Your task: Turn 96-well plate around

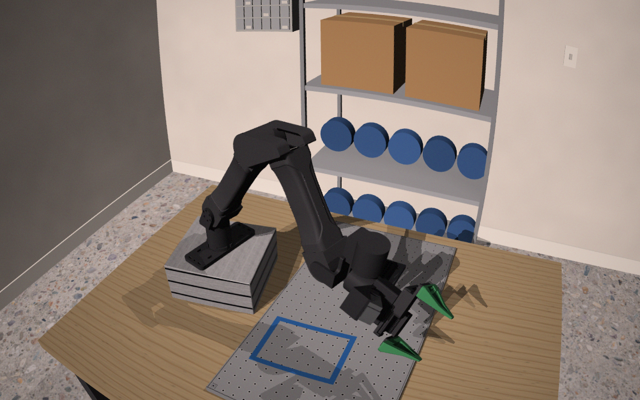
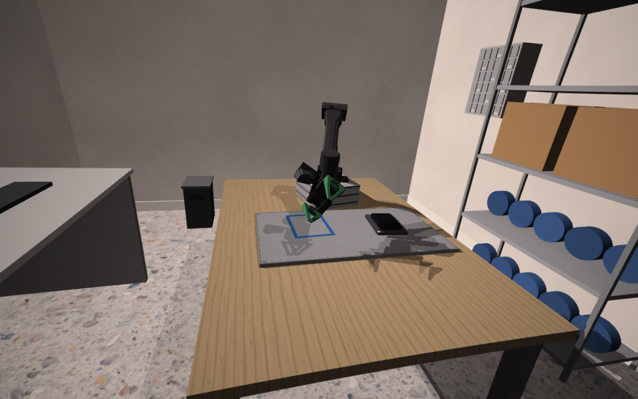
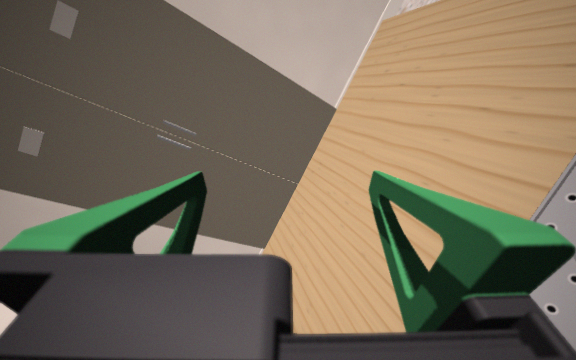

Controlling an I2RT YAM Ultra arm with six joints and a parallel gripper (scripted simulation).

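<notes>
My hand is 300 mm past the black 96-well plate, 290 mm to the right of it and 170 mm above it. Round my hand: white A1 label (220 mm behind, 240 mm to the left, 170 mm below); dark plate nest N1 (300 mm behind, 290 mm to the left, 180 mm below).
</notes>
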